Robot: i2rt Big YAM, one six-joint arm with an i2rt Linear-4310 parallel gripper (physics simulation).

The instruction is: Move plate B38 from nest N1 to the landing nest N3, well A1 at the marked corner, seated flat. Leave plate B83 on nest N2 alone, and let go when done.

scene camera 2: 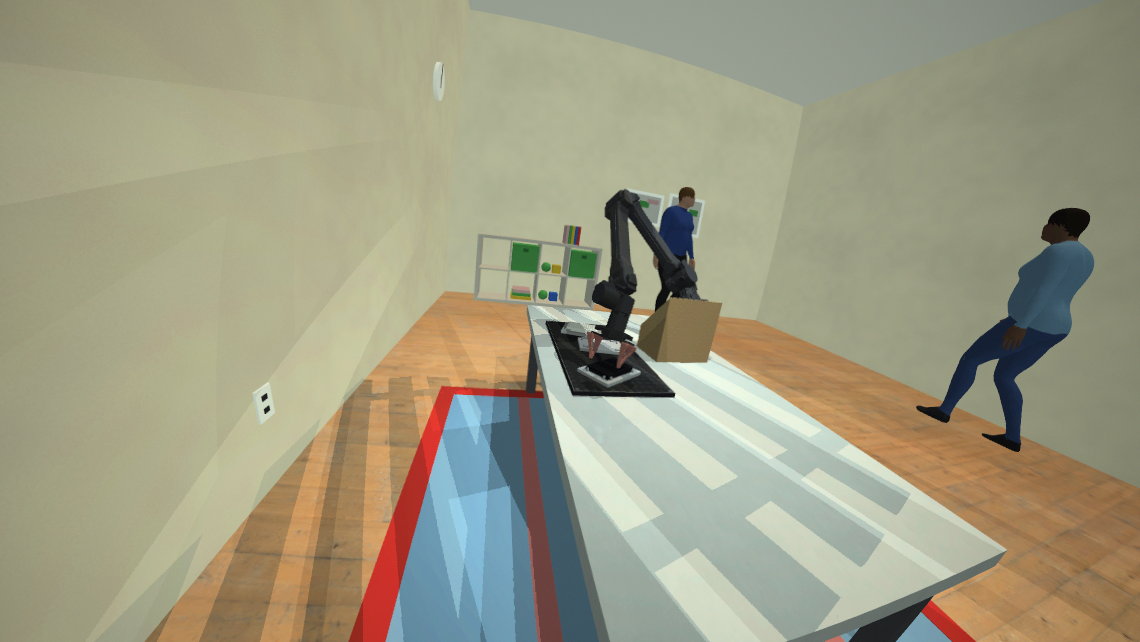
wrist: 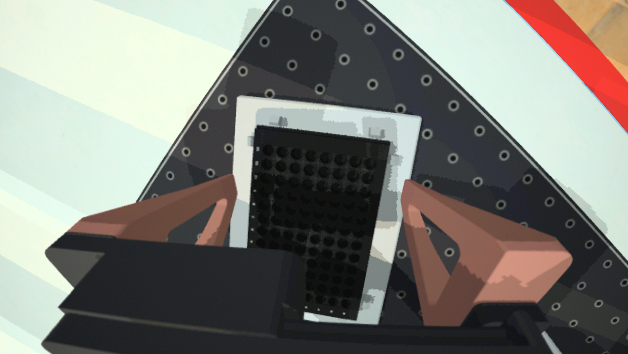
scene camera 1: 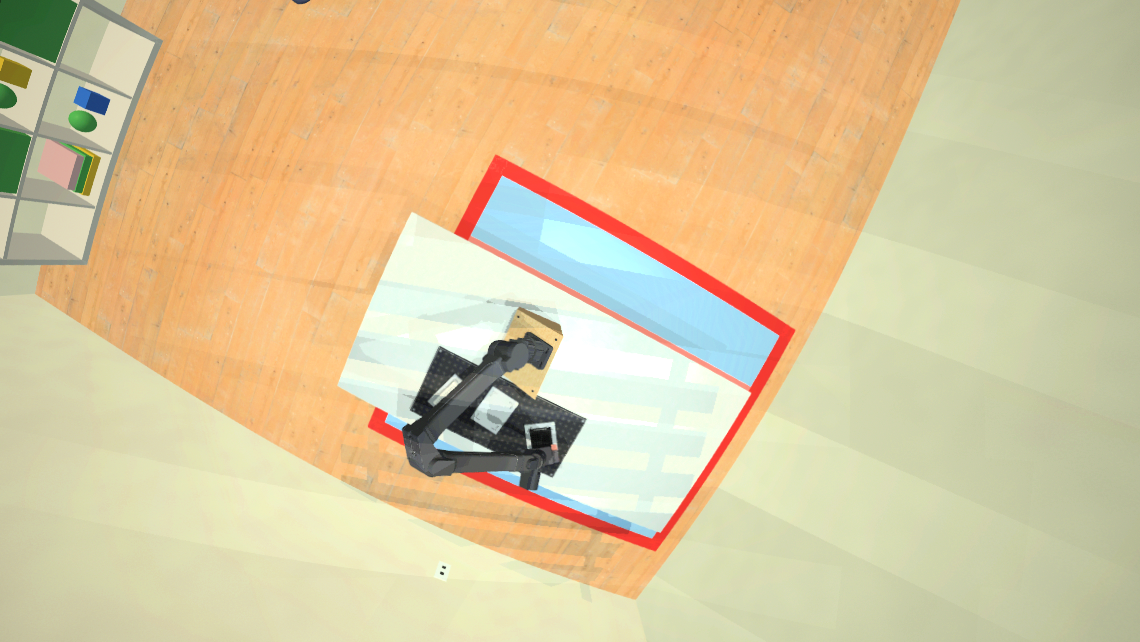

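A black many-welled plate (scene camera 1: 541,437) (scene camera 2: 612,370) (wrist: 315,200) lies in a pale nest (scene camera 1: 540,425) (scene camera 2: 623,378) (wrist: 327,111) at one end of the black perforated board (scene camera 2: 650,387) (wrist: 465,200). I cannot read its label or the nest's number. Its near end is partly hidden by my gripper body in the wrist view. My gripper (scene camera 1: 550,451) (scene camera 2: 607,360) (wrist: 317,186) is open above it, with one fingertip by each long side of the plate and nothing between them. A middle nest (scene camera 1: 494,409) shows pale; a far nest (scene camera 1: 446,389) is partly covered by the arm.
A tan wedge-shaped block (scene camera 1: 522,379) (scene camera 2: 692,330) stands close beside the board near the arm's base. The arm reaches over the board. Two people, one in light blue (scene camera 2: 1045,287) and one in dark blue (scene camera 2: 678,231), stand away from the table (scene camera 2: 678,478).
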